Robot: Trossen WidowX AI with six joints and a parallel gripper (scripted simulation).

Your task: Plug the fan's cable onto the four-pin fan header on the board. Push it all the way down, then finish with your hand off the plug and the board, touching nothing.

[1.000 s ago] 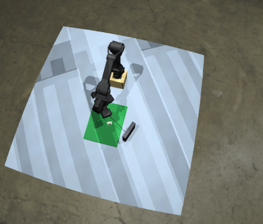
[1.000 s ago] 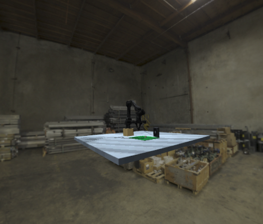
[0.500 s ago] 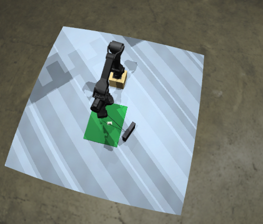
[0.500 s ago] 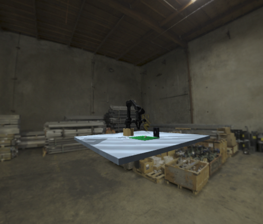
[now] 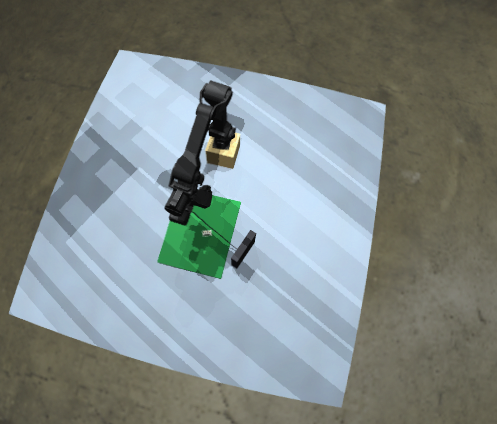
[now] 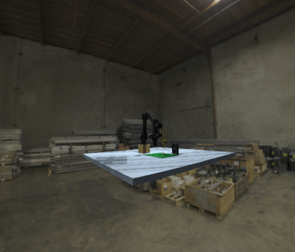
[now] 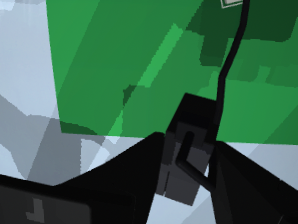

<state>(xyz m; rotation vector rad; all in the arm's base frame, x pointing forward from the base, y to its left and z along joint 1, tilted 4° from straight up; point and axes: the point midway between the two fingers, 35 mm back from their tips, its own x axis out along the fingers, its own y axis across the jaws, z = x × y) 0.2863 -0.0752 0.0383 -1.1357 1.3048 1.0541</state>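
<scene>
Now: the green board 50 mm ahead of my gripper tip, 40 mm to the left of it and 140 mm below it. The rest, counted from my gripper tip: black plug (10 mm to the right, 10 mm below); then fan (100 mm ahead, 200 mm to the left, 60 mm below).
</scene>
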